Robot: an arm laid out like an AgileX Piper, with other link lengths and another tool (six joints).
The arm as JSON. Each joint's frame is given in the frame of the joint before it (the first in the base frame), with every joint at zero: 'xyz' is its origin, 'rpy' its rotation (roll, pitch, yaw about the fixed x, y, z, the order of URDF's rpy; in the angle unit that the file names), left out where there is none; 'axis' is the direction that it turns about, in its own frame. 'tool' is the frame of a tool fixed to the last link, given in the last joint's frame.
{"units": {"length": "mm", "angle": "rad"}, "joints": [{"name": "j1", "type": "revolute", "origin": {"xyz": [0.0, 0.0, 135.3]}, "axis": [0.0, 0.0, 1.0]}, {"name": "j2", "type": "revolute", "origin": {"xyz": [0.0, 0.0, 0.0]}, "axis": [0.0, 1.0, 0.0]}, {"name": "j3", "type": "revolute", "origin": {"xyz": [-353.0, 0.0, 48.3]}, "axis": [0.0, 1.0, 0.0]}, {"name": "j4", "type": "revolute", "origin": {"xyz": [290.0, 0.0, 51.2]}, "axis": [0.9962, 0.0, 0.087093]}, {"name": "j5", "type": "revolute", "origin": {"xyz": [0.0, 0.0, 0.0]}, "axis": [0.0, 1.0, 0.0]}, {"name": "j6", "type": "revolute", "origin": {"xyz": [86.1, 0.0, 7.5]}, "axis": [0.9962, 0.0, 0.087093]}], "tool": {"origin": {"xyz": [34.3, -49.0, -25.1], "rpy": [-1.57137, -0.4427, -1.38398]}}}
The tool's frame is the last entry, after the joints.
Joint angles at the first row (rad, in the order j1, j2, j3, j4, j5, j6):
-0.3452 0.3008 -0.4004 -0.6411 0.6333 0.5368
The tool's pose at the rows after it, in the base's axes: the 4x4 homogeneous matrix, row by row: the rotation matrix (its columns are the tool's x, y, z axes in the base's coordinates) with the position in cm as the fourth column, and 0 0 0 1 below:
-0.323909, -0.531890, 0.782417, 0.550; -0.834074, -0.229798, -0.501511, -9.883; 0.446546, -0.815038, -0.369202, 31.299; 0, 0, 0, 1
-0.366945, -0.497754, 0.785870, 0.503; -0.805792, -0.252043, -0.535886, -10.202; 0.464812, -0.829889, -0.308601, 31.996; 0, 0, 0, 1
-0.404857, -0.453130, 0.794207, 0.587; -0.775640, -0.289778, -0.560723, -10.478; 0.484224, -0.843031, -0.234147, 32.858; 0, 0, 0, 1
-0.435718, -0.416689, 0.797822, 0.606; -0.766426, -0.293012, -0.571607, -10.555; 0.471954, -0.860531, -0.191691, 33.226; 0, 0, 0, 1
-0.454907, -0.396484, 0.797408, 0.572; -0.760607, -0.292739, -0.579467, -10.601; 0.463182, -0.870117, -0.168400, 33.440; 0, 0, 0, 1
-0.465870, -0.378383, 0.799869, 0.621; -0.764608, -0.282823, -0.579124, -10.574; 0.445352, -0.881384, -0.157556, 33.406; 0, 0, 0, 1
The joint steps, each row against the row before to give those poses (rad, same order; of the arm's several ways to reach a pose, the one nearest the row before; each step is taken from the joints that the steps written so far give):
0.0001 -0.0010 0.0000 -0.0902 -0.0173 0.0860
0.0000 0.0000 0.0000 -0.1114 -0.0283 0.1011
0.0000 0.0000 0.0000 -0.1283 -0.0386 0.1141
0.0000 0.0000 -0.0019 -0.0696 -0.0138 0.0866
-0.0001 0.0000 -0.0019 -0.0403 -0.0035 0.0509
-0.0001 0.0000 0.0001 -0.0122 -0.0033 0.0333

